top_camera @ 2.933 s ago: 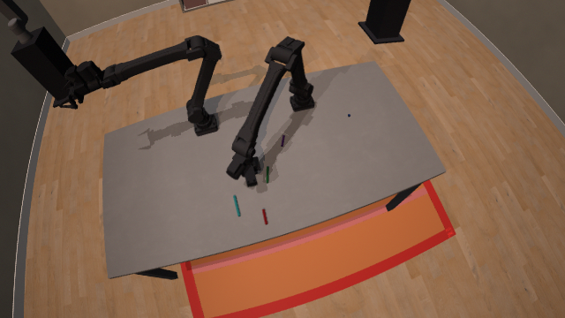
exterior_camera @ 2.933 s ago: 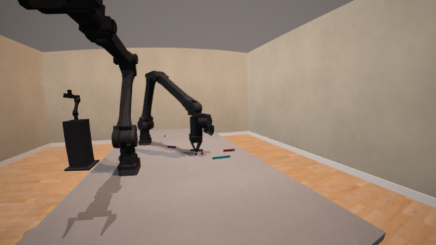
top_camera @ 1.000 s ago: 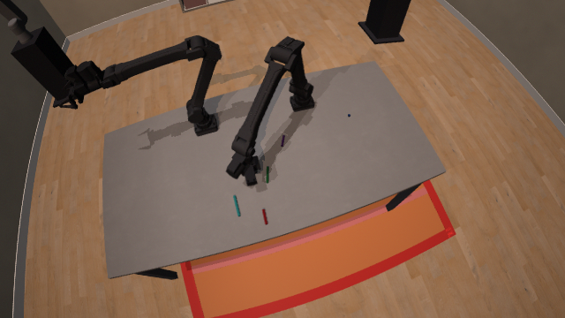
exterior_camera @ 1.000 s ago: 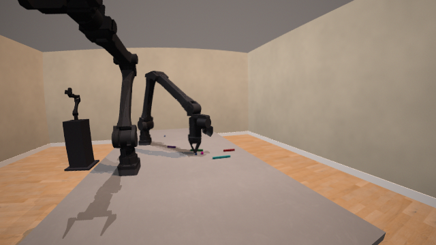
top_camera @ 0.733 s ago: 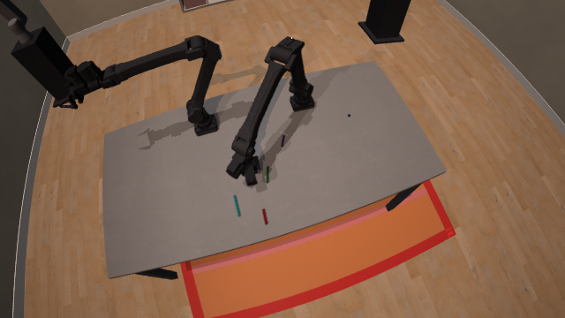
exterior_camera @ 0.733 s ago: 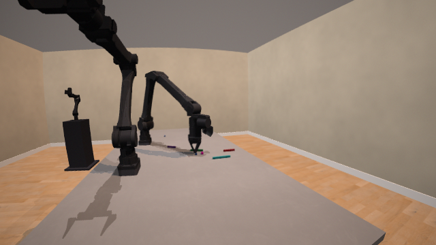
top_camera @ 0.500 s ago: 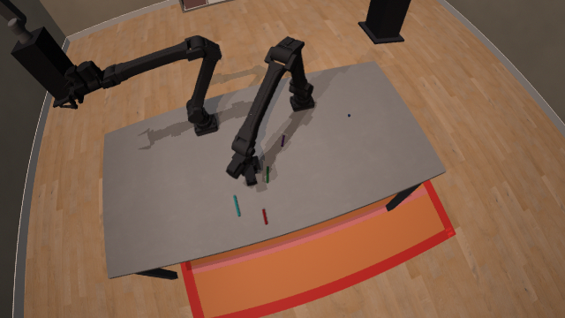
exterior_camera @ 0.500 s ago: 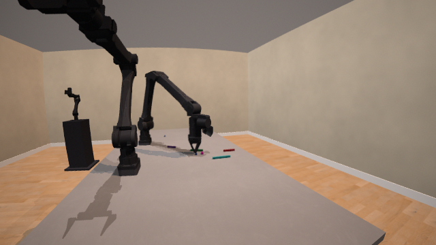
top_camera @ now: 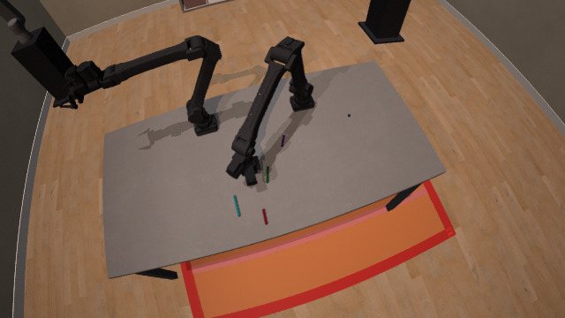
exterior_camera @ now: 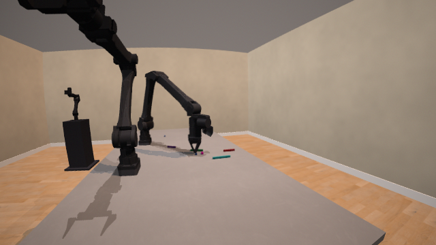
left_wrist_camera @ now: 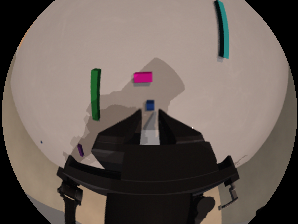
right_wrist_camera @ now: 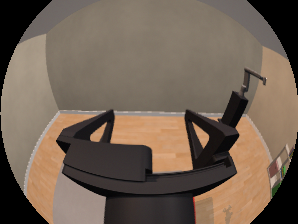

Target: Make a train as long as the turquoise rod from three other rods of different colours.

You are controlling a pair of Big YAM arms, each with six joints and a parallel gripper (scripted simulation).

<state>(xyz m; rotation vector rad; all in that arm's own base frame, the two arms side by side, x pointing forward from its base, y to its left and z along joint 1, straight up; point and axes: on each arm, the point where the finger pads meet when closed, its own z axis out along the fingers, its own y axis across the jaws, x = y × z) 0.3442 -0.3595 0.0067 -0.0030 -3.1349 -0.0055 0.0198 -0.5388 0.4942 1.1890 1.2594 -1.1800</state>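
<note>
Now: the magenta rod 40 mm ahead of my left hand, 10 mm to the left of it and 20 mm below it. Also, from my left hand: turquoise rod 130 mm ahead, 100 mm to the right, 20 mm below; then red rod 210 mm ahead, 10 mm to the left, 20 mm below; then green rod 20 mm ahead, 80 mm to the left, 20 mm below.
</note>
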